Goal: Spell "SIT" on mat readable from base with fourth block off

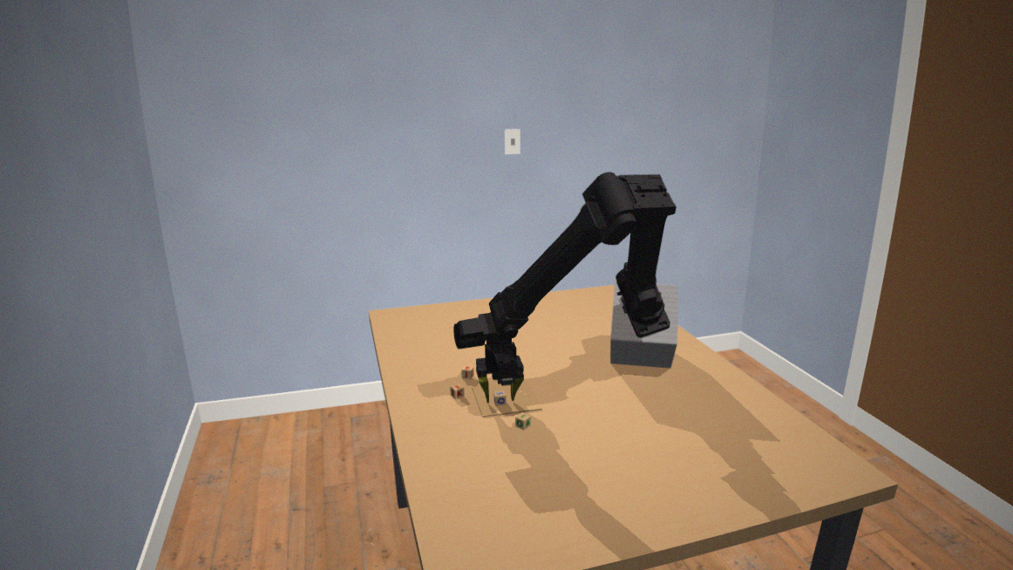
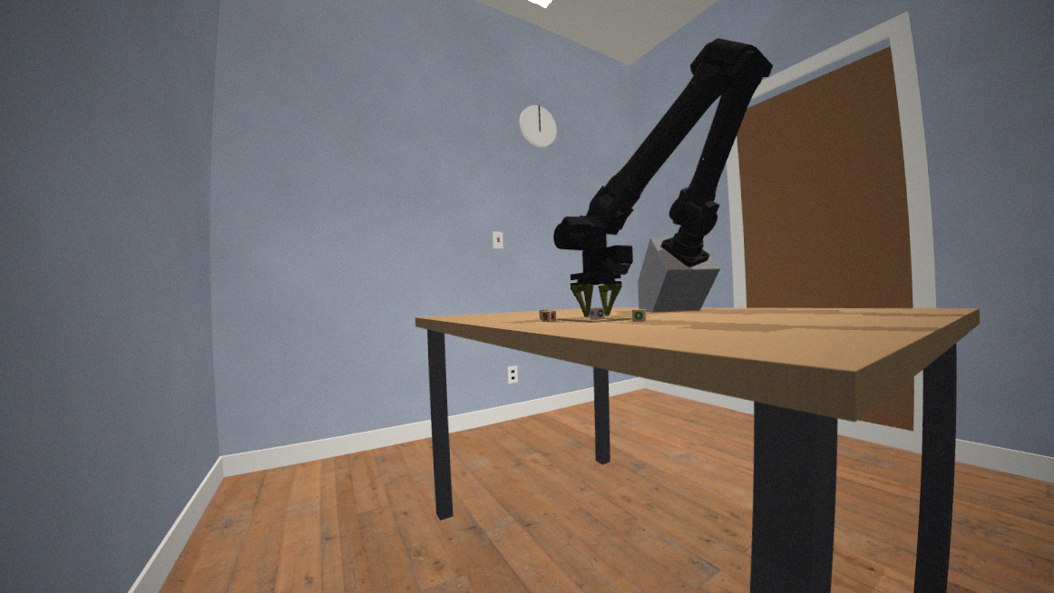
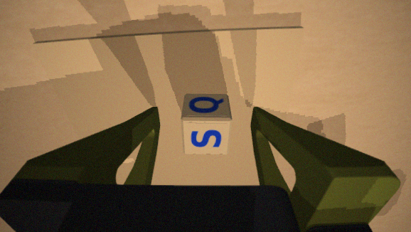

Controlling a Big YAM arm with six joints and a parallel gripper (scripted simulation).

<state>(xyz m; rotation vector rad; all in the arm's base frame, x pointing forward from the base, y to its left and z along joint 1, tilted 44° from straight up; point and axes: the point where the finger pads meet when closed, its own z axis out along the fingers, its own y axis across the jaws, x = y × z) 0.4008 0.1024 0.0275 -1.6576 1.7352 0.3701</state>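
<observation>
Now: hand 2 cm to the left of the tan mat, 2 cm past it and 2 cm above it. From my hand the other things lie so: T block 10 cm ahead, 5 cm to the right, 1 cm below; green-lettered block 10 cm to the left, 4 cm behind, 1 cm below.
</observation>
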